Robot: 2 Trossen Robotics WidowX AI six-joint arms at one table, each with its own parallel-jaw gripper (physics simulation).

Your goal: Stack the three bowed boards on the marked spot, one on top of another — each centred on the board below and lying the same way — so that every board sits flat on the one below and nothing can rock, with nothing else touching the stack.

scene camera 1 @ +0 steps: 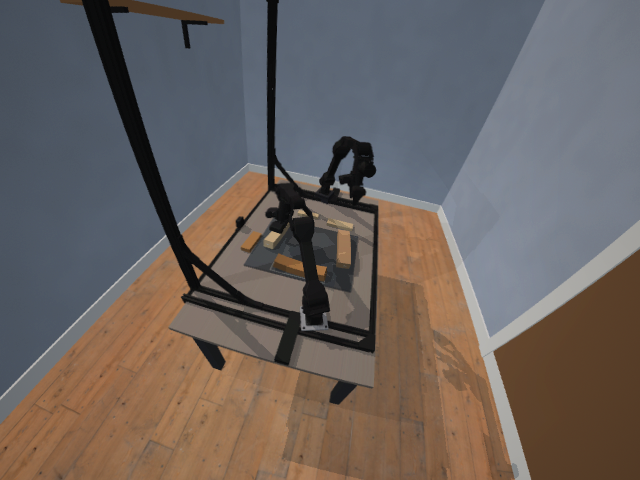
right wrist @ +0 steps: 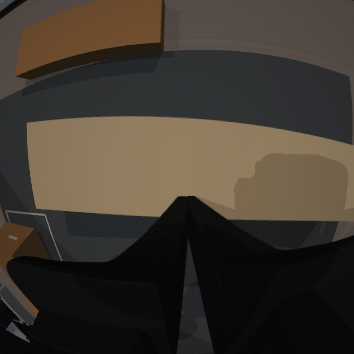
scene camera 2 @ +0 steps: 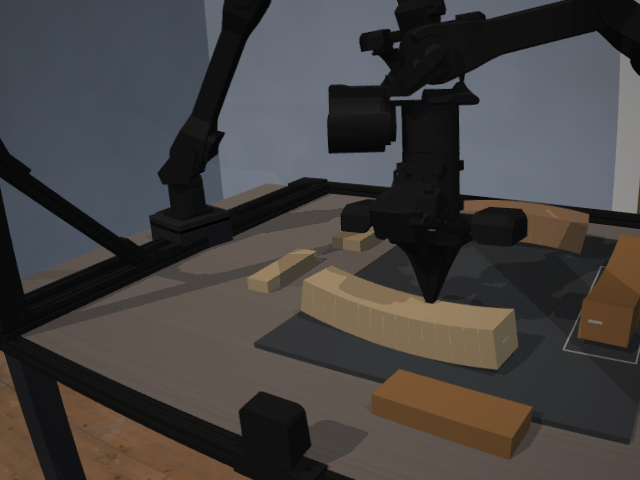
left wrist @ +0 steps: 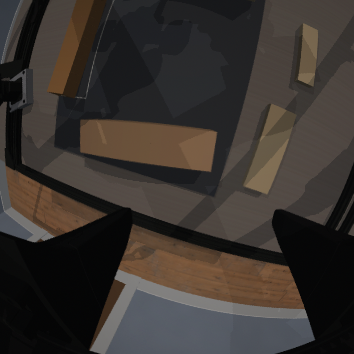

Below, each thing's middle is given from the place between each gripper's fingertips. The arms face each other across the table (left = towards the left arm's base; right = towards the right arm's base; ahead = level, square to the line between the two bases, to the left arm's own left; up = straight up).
Right now my left hand is 200 mm above the tan bowed board (scene camera 2: 552, 226), 120 mm to the left of it and 10 mm past it. From my left hand the other things lie so: dark brown bowed board (scene camera 2: 602, 319) (280 mm to the right, 210 mm behind, 200 mm below); pale bowed board (scene camera 2: 484, 337) (350 mm behind, 200 mm below, 50 mm to the right); brown flat block (scene camera 2: 494, 425) (470 mm behind, 230 mm below, 140 mm to the right).
The dark brown bowed board is 13 cm ahead of my right hand, 20 cm to the right of it and 2 cm below it. Round my right hand: pale bowed board 1 cm behind, 3 cm to the left, 2 cm below; tan bowed board 33 cm ahead, 3 cm to the right, 1 cm below; brown flat block 13 cm behind, 5 cm to the right, 4 cm below.
